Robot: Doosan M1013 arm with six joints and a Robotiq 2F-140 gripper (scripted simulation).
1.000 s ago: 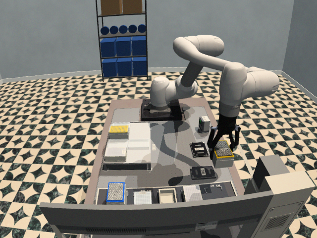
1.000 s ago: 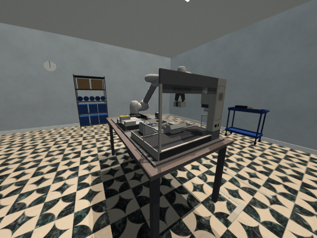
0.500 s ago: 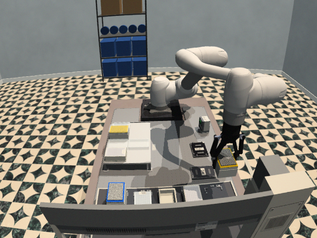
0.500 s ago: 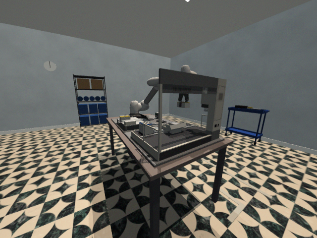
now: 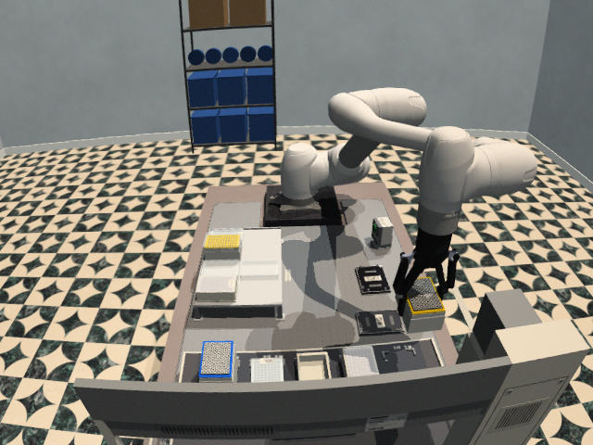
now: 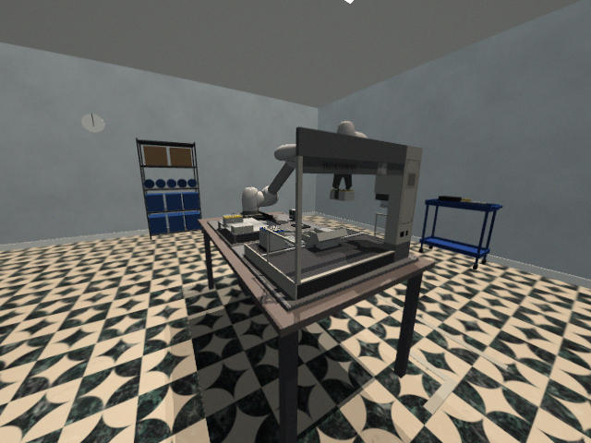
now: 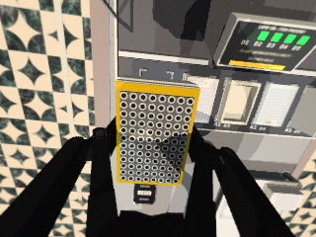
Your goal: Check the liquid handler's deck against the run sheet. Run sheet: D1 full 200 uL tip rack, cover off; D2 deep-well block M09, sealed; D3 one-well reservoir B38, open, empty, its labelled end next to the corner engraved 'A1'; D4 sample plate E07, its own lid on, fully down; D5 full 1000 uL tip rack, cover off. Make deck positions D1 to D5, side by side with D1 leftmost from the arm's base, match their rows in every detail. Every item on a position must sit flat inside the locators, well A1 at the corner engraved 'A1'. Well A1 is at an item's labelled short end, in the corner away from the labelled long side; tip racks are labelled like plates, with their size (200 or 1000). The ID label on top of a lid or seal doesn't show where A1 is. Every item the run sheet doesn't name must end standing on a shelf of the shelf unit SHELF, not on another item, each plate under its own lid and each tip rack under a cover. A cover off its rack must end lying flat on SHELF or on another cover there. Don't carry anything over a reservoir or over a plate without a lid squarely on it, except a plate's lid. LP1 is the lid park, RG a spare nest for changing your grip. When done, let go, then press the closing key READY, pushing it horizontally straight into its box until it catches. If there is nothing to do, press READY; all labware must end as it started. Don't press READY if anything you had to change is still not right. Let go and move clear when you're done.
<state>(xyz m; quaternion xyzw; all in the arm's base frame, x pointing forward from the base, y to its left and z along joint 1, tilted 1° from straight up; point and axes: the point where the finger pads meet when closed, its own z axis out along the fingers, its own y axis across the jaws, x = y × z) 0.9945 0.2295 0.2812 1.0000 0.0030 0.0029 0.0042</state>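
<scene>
My gripper is now 10 mm past the yellow-framed tip rack, 10 mm to the left of it and 10 mm below it. Round my hand: white sealed block: 120 mm to the right, 230 mm below; then cream reservoir: 250 mm to the right, 240 mm below; then liquid handler tower: 370 mm ahead, 50 mm to the left, 30 mm below.
</scene>
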